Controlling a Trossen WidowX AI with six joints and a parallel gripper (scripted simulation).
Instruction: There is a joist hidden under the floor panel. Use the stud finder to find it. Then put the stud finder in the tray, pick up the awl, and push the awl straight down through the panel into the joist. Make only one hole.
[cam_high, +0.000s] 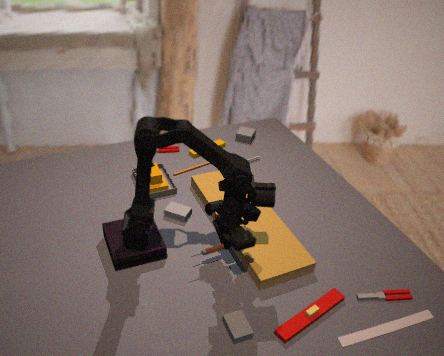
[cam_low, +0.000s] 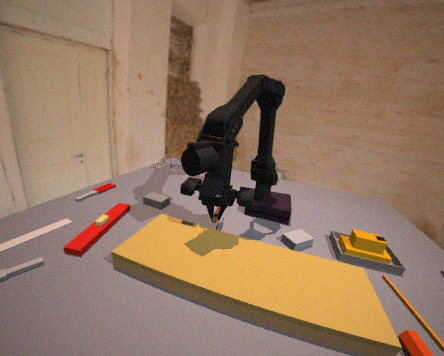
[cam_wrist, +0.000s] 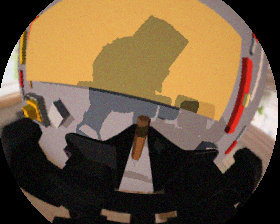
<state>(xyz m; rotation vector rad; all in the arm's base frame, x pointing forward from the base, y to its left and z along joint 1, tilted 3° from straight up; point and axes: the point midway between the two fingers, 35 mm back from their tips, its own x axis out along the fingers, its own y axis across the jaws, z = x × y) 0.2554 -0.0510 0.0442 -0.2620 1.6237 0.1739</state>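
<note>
Right now my gripper tip is 50 mm past the awl, 20 mm to the left of it and 10 mm below it. Also, from my gripper tip: yellow stud finder (170 mm behind, 410 mm to the left); red level (180 mm ahead, 250 mm to the right, 30 mm below); grey tray (170 mm behind, 400 mm to the left, 30 mm below).
</note>
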